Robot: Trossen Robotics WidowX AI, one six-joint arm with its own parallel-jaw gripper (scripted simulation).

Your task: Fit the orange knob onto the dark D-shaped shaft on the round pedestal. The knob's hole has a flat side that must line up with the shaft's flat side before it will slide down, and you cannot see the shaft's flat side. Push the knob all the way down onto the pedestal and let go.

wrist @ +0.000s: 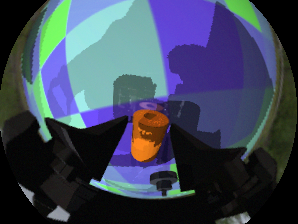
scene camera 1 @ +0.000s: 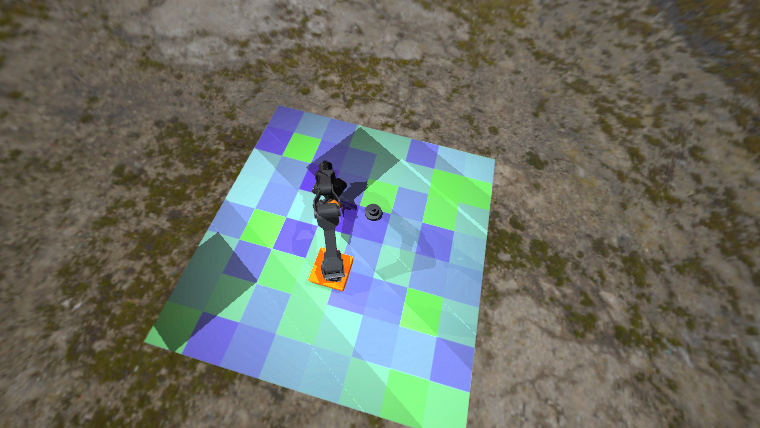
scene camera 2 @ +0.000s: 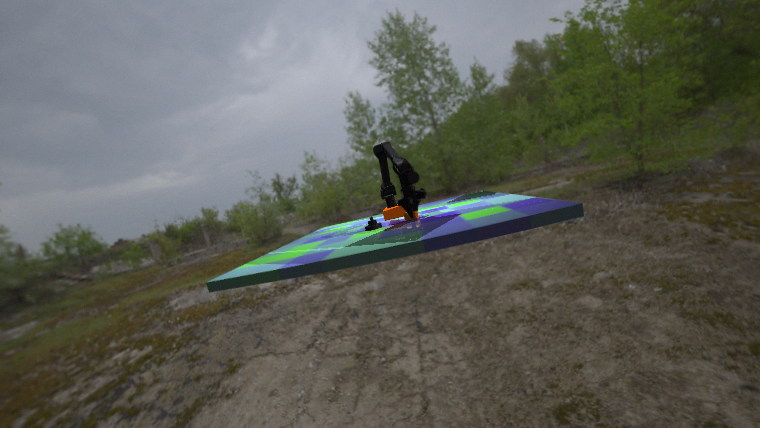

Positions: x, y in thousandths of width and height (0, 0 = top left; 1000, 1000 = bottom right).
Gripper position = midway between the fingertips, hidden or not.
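My gripper (wrist: 502, 547) is open and it's holding nothing, and I can see an orange knob (wrist: 502, 569) here as well.
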